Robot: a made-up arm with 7 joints.
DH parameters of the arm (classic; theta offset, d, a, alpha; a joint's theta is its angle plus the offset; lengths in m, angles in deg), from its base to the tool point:
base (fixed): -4.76 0 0.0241 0
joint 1: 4.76 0.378 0.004 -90
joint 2: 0 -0.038 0.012 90
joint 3: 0 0.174 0.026 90
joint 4: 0 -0.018 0.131 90
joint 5: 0 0.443 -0.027 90
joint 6: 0 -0.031 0.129 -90
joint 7: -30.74 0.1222 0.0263 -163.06
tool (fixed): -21 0.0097 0 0
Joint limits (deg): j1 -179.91..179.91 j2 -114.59..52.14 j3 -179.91..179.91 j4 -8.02..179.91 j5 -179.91..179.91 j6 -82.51..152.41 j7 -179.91..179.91
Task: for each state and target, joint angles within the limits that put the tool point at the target. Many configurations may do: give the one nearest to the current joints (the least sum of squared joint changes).
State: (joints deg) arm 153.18 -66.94 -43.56 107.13 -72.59 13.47 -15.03
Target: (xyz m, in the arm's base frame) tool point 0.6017 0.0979 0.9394
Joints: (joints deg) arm 154.77 -68.03 -49.71 124.64 -68.35 29.72 -9.36
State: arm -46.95 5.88 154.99 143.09 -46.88 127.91 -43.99
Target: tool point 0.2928 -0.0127 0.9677
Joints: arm -52.59 24.89 147.13 153.85 -52.62 130.70 -44.01
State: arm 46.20 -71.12 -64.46 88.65 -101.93 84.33 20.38
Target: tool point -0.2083 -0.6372 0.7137
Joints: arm 11.29 -79.18 -50.87 95.86 -97.60 101.67 18.83
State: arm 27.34 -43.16 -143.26 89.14 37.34 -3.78 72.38
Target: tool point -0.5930 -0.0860 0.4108
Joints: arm 4.84 -29.15 -167.05 85.40 46.56 -23.84 72.83
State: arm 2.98 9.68 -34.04 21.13 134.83 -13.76 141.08
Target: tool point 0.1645 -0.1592 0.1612
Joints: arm -0.43 -4.08 -34.67 18.99 136.68 -51.16 136.72
